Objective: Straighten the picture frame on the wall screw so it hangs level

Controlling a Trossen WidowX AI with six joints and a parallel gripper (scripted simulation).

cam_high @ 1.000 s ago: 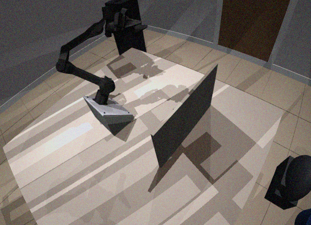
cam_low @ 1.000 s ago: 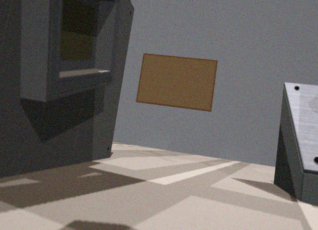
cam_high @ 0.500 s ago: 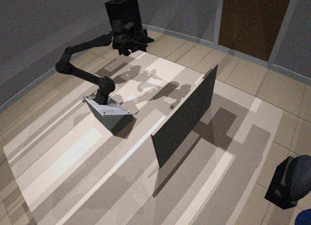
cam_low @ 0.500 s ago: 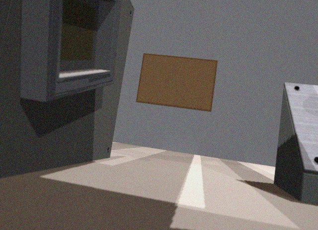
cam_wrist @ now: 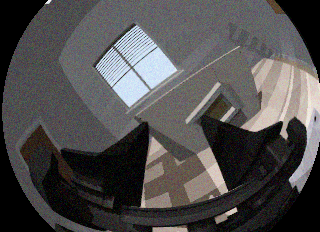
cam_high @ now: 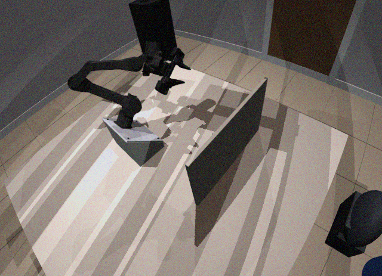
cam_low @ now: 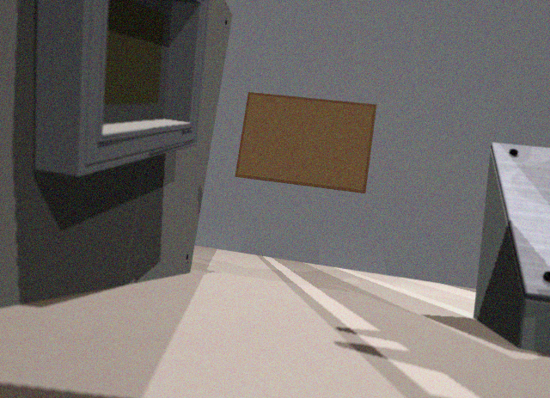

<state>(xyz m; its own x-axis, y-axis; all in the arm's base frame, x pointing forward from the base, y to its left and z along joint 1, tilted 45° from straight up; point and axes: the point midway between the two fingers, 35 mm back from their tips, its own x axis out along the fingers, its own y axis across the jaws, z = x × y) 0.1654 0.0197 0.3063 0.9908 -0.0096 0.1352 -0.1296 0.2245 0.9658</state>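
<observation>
The picture frame is 220 mm ahead of my gripper tip, 70 mm to the right of it and 170 mm below it. From my gripper tip the other things lie so: wall panel 230 mm ahead, 60 mm to the right, 180 mm below.
</observation>
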